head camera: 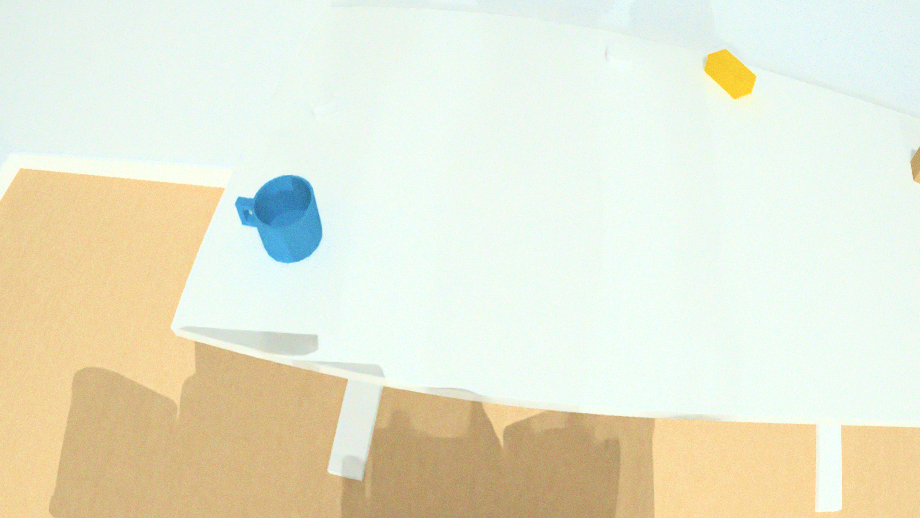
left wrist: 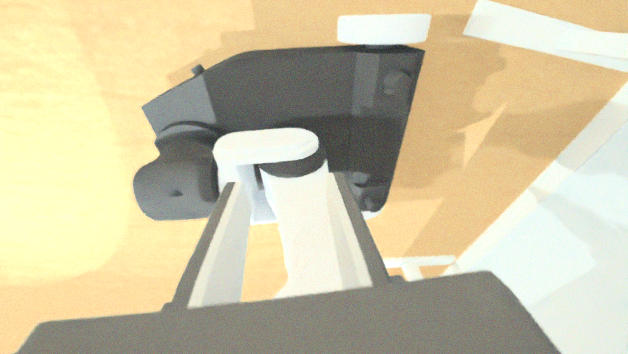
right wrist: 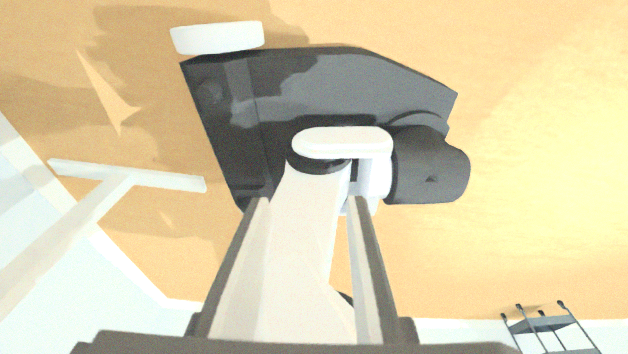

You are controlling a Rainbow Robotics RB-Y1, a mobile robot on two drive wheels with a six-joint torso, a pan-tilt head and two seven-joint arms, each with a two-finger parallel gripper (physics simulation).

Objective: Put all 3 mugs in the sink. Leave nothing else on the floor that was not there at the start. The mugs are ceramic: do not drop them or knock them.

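Places are measured from the robot's base along level axes (x ahead, y left, z up), in millimetres.
Where they show: left gripper, fingertip midpoint: (left wrist: 287,191); right gripper, fingertip midpoint: (right wrist: 308,208).
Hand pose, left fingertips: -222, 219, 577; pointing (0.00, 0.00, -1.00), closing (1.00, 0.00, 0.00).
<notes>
After its pixels a point has its place, as x, y, z.
A blue mug (head camera: 289,228) {394, 228, 796} stands upright on the white table (head camera: 515,257) {402, -55, 721}, near its left end, with its handle pointing left in the head view. My left gripper (left wrist: 287,191) {-222, 219, 577} is partly open and empty; the robot's own base and arm show beyond its fingers. My right gripper (right wrist: 308,208) {-227, -215, 578} is partly open and empty, with the base and arm likewise beyond its fingers. Neither gripper shows in the head view, so both are apart from the mug. The sink and the other mugs do not show in these views.
A yellow block (head camera: 730,74) {789, -487, 765} lies near the table's back edge. Part of a tan block (head camera: 916,166) {621, -931, 742} shows at the right border. White table legs (head camera: 356,427) (head camera: 828,466) stand below the front edge. A dark shelf rack (right wrist: 545,324) {-2308, 1894, 196} stands by the wall in the right wrist view.
</notes>
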